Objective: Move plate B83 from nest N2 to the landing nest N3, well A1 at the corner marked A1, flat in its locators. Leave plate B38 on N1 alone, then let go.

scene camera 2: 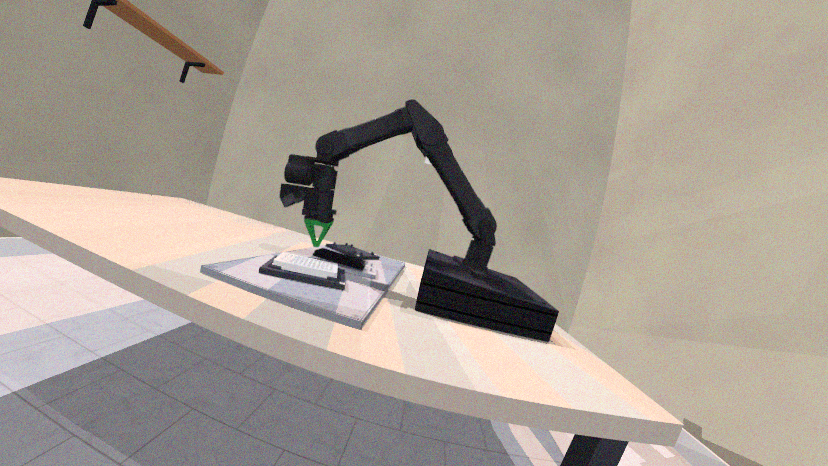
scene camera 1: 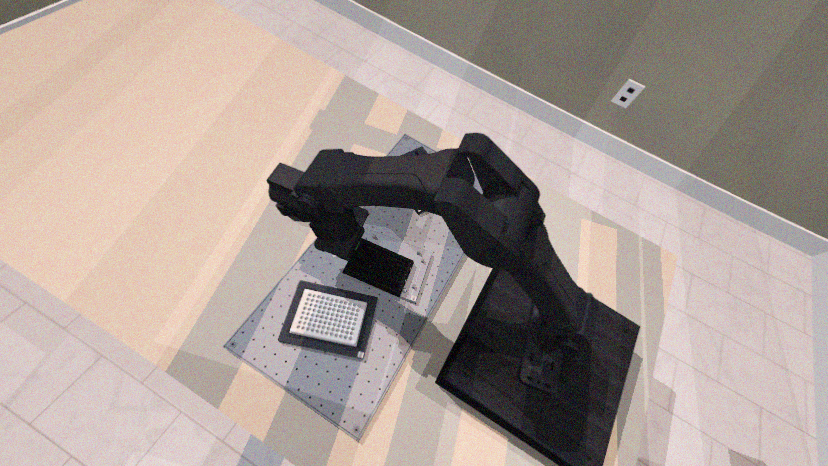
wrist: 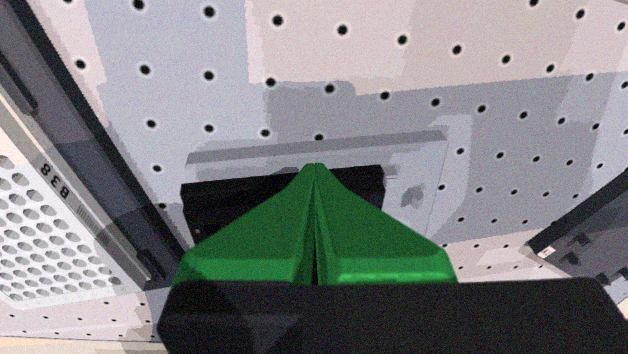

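Observation:
Black plate B83 (scene camera 1: pixel 377 268) (scene camera 2: pixel 340 258) (wrist: pixel 220 202) is over the pale nest N2 (scene camera 1: pixel 421 276) (scene camera 2: pixel 370 273) (wrist: pixel 416 162), part of which shows beside it. I cannot tell whether it lies flat. My gripper (scene camera 2: pixel 316 244) (wrist: pixel 314 177) is shut, with the green fingertips together and empty, just above the plate's outer side; the arm hides the fingers in scene camera 1. White plate B38 (scene camera 1: pixel 328 316) (scene camera 2: pixel 304 265) (wrist: pixel 30 235) sits in the dark nest N1 (scene camera 1: pixel 321 345) (scene camera 2: pixel 301 279) (wrist: pixel 85 130). Dark nest N3 (scene camera 2: pixel 354 250) (wrist: pixel 595 240) is partly hidden.
The nests stand on a perforated grey board (scene camera 1: pixel 324 387) (scene camera 2: pixel 353 315) (wrist: pixel 310 55) on the wooden table (scene camera 1: pixel 144 104) (scene camera 2: pixel 104 208). The arm's black base (scene camera 1: pixel 486 399) (scene camera 2: pixel 480 306) is to the right of the board. A wall shelf (scene camera 2: pixel 162 37) is high at the left.

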